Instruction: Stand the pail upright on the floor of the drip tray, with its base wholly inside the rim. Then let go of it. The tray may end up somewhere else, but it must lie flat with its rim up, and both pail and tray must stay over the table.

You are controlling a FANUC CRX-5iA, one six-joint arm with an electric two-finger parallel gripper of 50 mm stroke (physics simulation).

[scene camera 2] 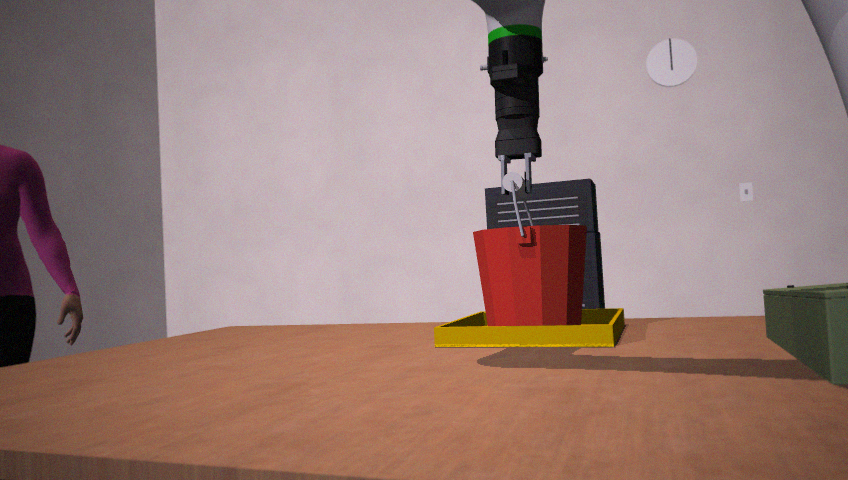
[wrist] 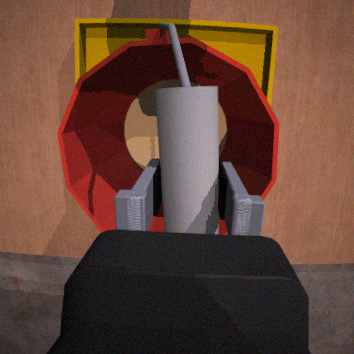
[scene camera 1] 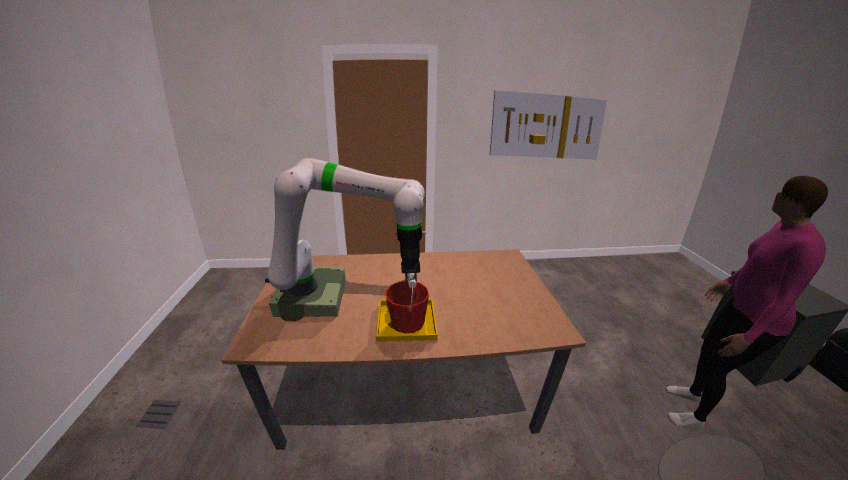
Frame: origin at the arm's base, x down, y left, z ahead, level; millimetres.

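Seen in the pictures: gripper, fingertip midpoint: point(scene camera 2: 516, 193) point(wrist: 189, 177) point(scene camera 1: 411, 280); arm's base, origin of the base link: point(scene camera 1: 302, 286).
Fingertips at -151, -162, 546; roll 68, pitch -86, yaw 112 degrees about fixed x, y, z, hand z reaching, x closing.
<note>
Offsets run from my fingertips to a thing's top centre, as dx, dy, dz. Level surfaces: height alone.
The red pail point(scene camera 1: 407, 315) point(scene camera 2: 531, 279) point(wrist: 100, 195) is upright inside the outline of the yellow drip tray @[+205, +14, -23] point(scene camera 1: 406, 338) point(scene camera 2: 523, 336) point(wrist: 230, 32). Its lower end is behind the tray's near wall in scene camera 2, so contact with the tray floor cannot be seen directly. The tray lies flat on the table, rim up. The pail's wire bail rises, leaning slightly, to a light grey grip tube @[-31, -1, +0] point(scene camera 2: 512, 182) point(wrist: 189, 150). My gripper point(scene camera 1: 411, 280) point(scene camera 2: 515, 187) point(wrist: 189, 177) is above the pail, pointing down, and is shut on this tube, one finger on each side.
The wooden table @[dx +234] point(scene camera 1: 487, 297) point(scene camera 2: 238, 404) carries the green robot base block point(scene camera 1: 324, 294) point(scene camera 2: 803, 321) on one side. The tray is near the table's front edge in scene camera 1. A person point(scene camera 1: 779, 273) point(scene camera 2: 29, 237) stands off to the side, apart from the table.
</note>
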